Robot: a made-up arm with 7 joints.
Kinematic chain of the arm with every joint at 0, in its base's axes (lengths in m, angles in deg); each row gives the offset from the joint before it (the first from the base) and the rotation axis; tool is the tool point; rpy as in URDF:
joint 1: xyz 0 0 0.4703 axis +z
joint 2: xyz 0 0 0 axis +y
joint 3: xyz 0 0 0.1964 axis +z
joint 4: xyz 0.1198 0 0 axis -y
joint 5: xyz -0.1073 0 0.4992 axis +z
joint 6: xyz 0 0 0 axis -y
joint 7: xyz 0.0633 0 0 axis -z
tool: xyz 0 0 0 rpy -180 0 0
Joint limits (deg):
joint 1: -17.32..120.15
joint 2: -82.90..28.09
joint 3: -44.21..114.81
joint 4: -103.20..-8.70
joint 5: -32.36..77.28
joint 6: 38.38..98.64
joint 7: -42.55..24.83
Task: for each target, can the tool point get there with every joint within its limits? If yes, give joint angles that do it. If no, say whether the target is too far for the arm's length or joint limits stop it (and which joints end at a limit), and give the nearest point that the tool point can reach.
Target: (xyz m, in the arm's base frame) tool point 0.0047 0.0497 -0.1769
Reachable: no: joint limits stop it (at a limit: joint 1, joint 2, joint 3, joint 4, joint 6) | nearest point -0.0095 0.6144 0.1745 | short by 0.665 m
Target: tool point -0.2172 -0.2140 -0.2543
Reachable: no: joint limits stop it (at a limit: joint 2, joint 3, joint 4, joint 6) | nearest point -0.4398 -0.4333 0.1712 | short by 0.528 m
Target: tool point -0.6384 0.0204 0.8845
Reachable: yes | joints 86.77 -28.70 73.62 -82.88 53.31 87.33 -7.94
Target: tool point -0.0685 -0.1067 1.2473
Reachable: yes | joints 66.05 -23.56 3.60 -18.00 52.26 82.04 -29.09
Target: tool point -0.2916 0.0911 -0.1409
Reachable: no: joint limits stop it (at a limit: joint 2, joint 3, joint 4, joint 6) | nearest point -0.5882 0.1837 0.1722 | short by 0.441 m
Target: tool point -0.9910 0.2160 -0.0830
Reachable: no: too far | nearest point -0.7052 0.1537 0.2267 | short by 0.426 m
